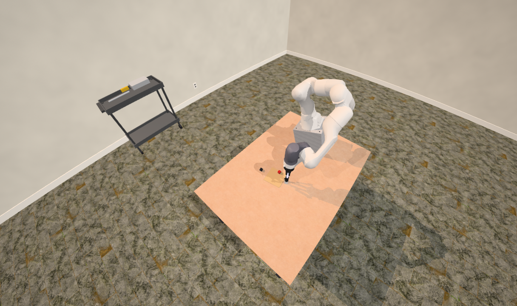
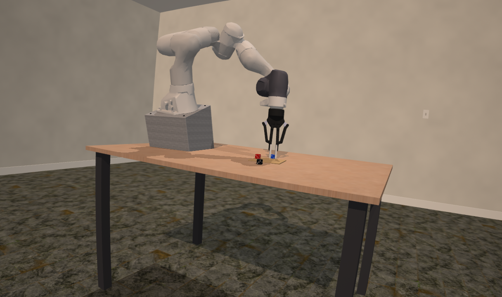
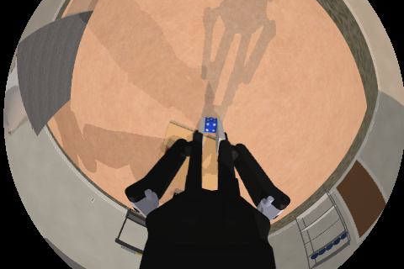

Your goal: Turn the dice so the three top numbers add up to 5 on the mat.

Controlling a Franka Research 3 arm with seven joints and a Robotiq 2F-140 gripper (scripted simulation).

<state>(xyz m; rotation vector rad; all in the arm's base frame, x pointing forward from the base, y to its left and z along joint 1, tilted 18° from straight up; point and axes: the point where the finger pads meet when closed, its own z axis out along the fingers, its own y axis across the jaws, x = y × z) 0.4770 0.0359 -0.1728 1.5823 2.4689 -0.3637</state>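
The tan mat lies 9 cm to the right of my hand, 4 cm below it and 1 cm ahead of it. Round my hand: blue die: 3 cm below; black die: 22 cm to the right, 3 cm below, 3 cm ahead; red die: 9 cm to the right, 4 cm behind, 2 cm below.
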